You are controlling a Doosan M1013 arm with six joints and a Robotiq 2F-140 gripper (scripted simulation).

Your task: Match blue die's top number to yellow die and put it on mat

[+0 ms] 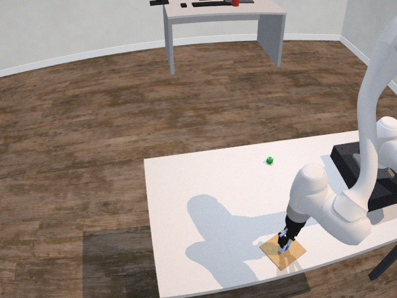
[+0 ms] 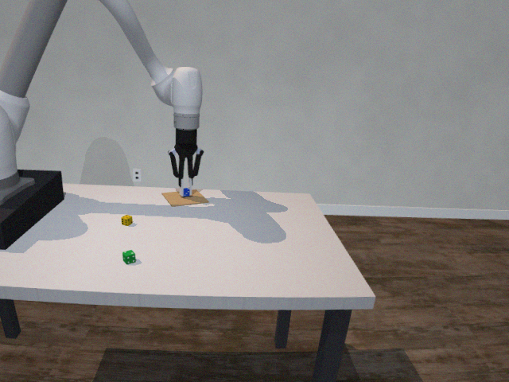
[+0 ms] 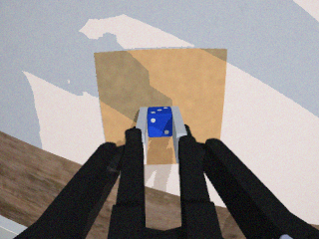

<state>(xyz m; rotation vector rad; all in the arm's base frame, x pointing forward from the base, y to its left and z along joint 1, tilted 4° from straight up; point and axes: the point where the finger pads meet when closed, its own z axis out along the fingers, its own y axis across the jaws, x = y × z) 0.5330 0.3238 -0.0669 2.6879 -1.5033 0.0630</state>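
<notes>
Right now my hand is 20 mm above the blue die. Also, from my hand: yellow die 120 mm behind, 270 mm to the right, 30 mm below; tan mat 40 mm below; green die 30 mm behind, 480 mm to the right, 30 mm below.
</notes>
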